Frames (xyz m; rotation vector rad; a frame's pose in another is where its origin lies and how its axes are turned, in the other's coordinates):
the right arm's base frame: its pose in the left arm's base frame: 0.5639 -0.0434 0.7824 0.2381 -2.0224 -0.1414
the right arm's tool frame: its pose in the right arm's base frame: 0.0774 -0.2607 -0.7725 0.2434 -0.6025 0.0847
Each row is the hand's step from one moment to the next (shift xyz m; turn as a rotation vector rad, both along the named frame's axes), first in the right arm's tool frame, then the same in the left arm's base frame.
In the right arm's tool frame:
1: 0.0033 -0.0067 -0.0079 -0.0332 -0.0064 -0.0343
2: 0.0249 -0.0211 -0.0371 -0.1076 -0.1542 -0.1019
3: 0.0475 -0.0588 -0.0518 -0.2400 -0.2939 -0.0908
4: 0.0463 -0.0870 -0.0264 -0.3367 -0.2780 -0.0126
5: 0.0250 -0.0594 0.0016 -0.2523 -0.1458 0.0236
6: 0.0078 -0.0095 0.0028 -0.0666 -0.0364 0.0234
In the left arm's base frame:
1: 0.0021 -0.0062 0.0087 0.0455 0.0040 0.0152
2: -0.0004 -0.0207 0.0449 0.1726 -0.1184 0.0441
3: -0.0052 -0.0598 0.0692 0.3130 -0.2317 -0.0238
4: -0.0093 -0.0902 0.0468 0.3584 -0.2080 -0.1383
5: -0.0094 -0.0627 0.0115 0.2401 -0.0989 -0.1343
6: -0.0059 -0.0110 0.0013 0.0552 -0.0261 -0.0507

